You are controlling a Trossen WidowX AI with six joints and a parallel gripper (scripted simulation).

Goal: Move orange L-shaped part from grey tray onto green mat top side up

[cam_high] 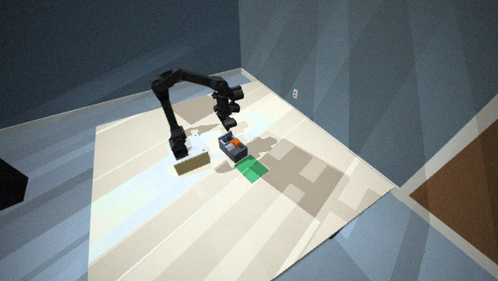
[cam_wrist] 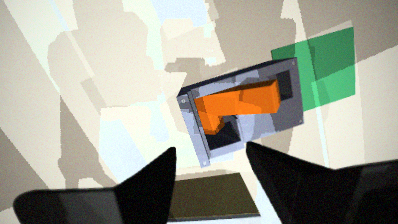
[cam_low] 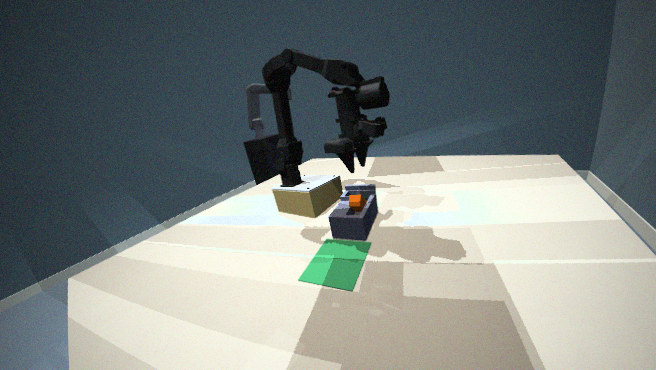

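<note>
Now: the orange L-shaped part 10 cm below my gripper tip and 3 cm to the right of it. From my gripper tip the other things lie so: green mat: 21 cm to the right, 16 cm below, 2 cm ahead.
</note>
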